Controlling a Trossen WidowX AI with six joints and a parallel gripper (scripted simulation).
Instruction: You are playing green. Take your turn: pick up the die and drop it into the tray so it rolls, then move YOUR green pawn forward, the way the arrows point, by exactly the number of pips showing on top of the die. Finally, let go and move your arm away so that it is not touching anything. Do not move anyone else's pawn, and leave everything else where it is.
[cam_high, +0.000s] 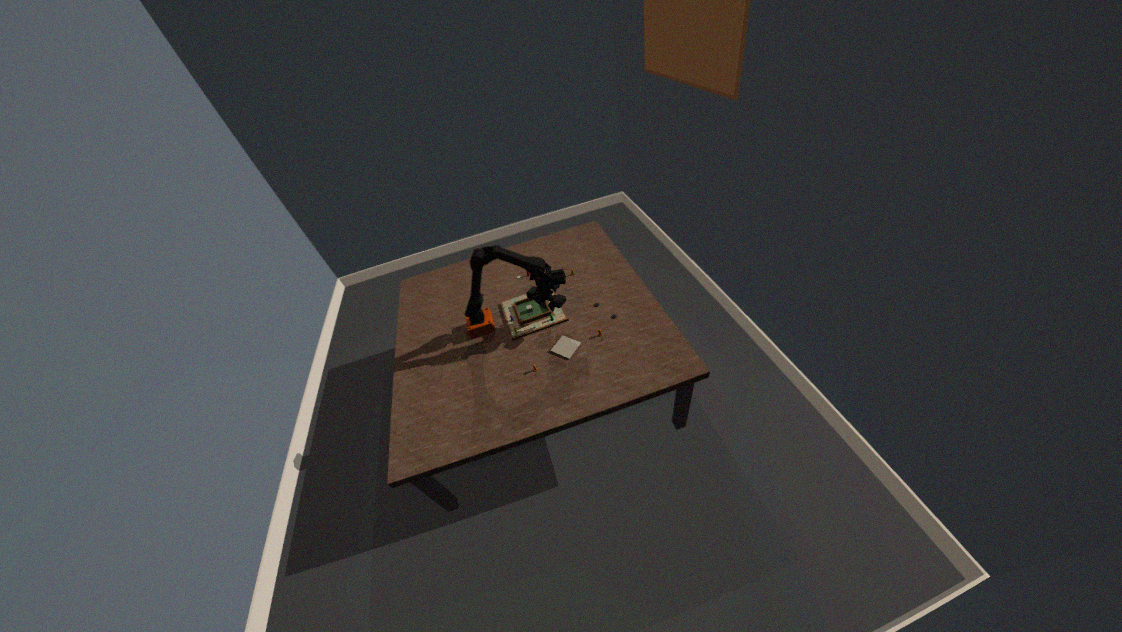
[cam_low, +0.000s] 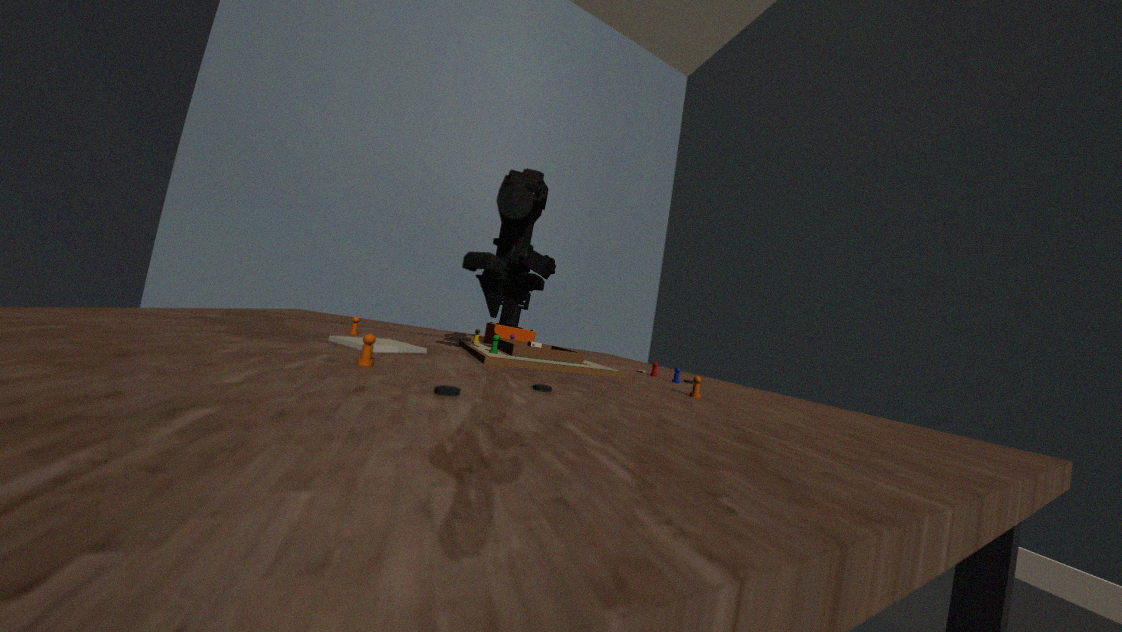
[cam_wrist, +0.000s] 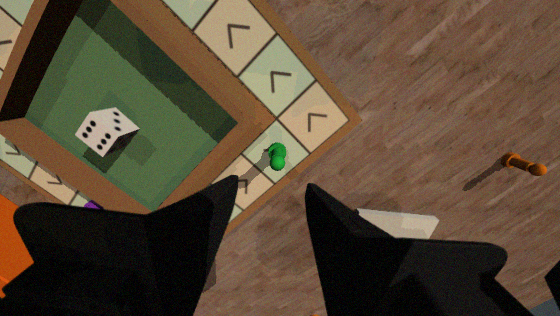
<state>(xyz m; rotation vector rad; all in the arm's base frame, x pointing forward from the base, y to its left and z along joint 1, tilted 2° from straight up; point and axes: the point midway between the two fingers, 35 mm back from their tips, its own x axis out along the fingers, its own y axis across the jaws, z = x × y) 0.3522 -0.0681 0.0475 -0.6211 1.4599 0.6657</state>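
The green pawn lies 5 cm below my gripper tip. Round my gripper tip: white die 10 cm behind, 10 cm to the left, 5 cm below; yellow pawn 18 cm behind, 3 cm to the right, 5 cm below; white flat block 3 cm ahead, 18 cm to the right, 7 cm below.
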